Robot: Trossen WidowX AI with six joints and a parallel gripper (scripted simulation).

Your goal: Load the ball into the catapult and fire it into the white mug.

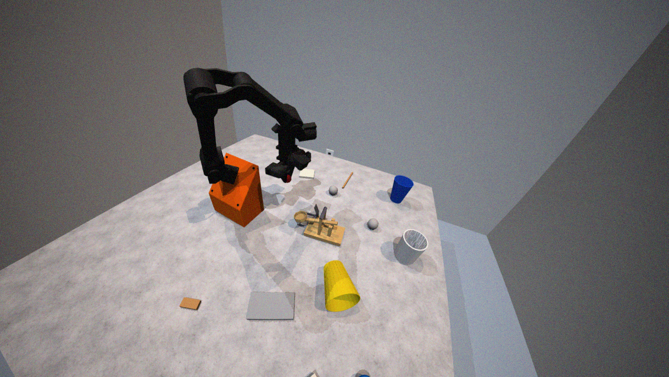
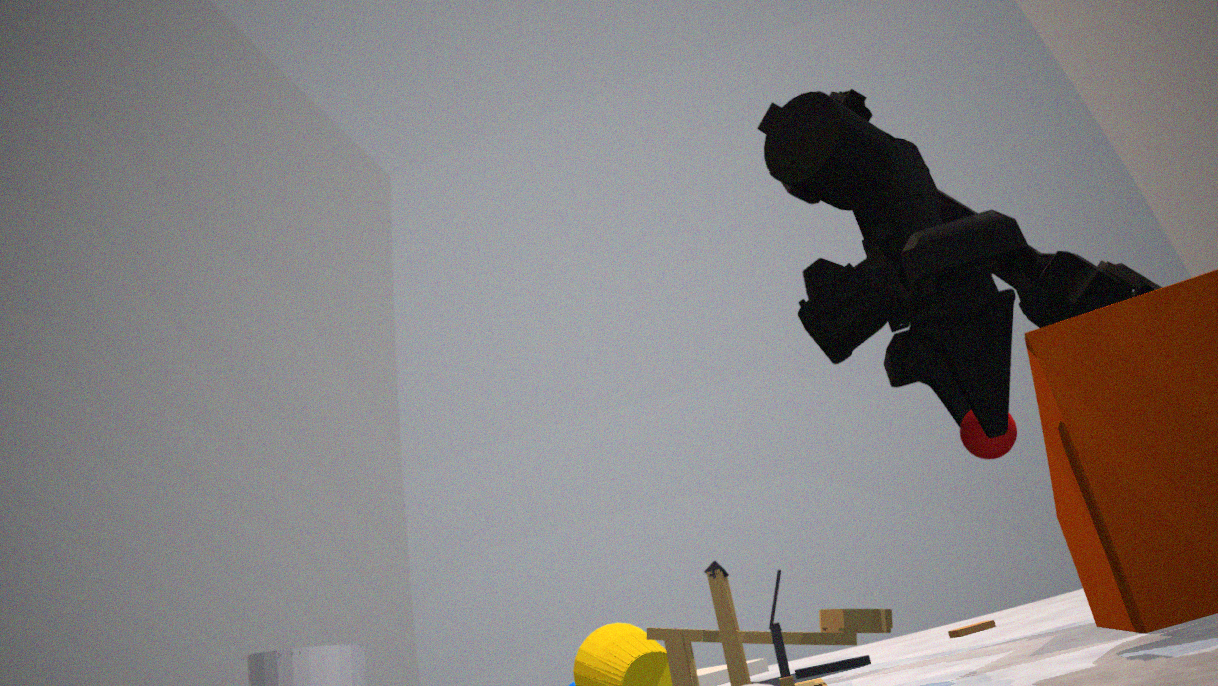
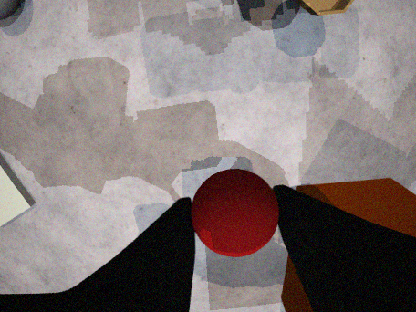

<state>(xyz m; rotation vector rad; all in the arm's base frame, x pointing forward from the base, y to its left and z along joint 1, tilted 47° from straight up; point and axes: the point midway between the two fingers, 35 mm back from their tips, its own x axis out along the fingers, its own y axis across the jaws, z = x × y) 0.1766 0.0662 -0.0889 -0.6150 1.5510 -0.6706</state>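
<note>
My gripper tip is 16 cm short of the wooden catapult, 8 cm above it and 6 cm to the left of it. The rest, counted from my gripper tip: grey flat plate: 38 cm to the right, 16 cm ahead, 13 cm below; red ball: 1 cm above; stick: 32 cm to the left, 18 cm ahead, 13 cm below.
</note>
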